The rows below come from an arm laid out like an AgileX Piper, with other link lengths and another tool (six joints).
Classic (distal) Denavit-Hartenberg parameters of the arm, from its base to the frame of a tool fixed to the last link. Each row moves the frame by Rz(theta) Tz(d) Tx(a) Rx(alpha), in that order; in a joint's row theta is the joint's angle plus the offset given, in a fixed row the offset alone. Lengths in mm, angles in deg.
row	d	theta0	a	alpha
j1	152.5	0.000	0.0	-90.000
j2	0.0	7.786	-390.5	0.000
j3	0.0	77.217	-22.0	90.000
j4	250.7	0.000	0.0	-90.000
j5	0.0	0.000	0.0	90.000
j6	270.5	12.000	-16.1	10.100
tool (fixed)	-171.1	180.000	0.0	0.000
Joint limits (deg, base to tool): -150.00..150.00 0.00..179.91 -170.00..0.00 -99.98..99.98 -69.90..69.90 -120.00..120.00
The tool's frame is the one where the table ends.
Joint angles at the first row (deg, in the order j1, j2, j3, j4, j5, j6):
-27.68, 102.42, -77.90, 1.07, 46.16, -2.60
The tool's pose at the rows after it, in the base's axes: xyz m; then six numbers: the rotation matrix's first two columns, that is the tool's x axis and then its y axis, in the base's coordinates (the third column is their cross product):
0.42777, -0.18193, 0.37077, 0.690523, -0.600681, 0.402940, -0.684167, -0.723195, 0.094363
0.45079, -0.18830, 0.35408, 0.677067, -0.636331, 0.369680, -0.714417, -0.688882, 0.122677
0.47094, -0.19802, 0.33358, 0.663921, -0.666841, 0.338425, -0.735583, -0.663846, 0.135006
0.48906, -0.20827, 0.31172, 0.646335, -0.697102, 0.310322, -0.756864, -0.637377, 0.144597
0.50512, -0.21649, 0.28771, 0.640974, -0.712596, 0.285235, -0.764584, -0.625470, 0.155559
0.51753, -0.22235, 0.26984, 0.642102, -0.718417, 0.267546, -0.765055, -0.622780, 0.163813
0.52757, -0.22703, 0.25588, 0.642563, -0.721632, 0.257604, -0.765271, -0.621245, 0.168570
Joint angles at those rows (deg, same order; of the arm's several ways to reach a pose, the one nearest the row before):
-25.70, 105.76, -83.11, -2.75, 48.36, 3.84
-24.54, 110.08, -87.18, -5.68, 50.84, 8.97
-24.33, 114.44, -90.72, -6.53, 52.25, 11.61
-24.33, 118.70, -94.10, -7.06, 53.35, 13.99
-24.33, 122.79, -96.98, -7.29, 53.86, 15.10
-24.33, 125.99, -99.65, -7.29, 54.51, 15.34
-24.33, 128.57, -102.00, -7.29, 54.94, 15.47

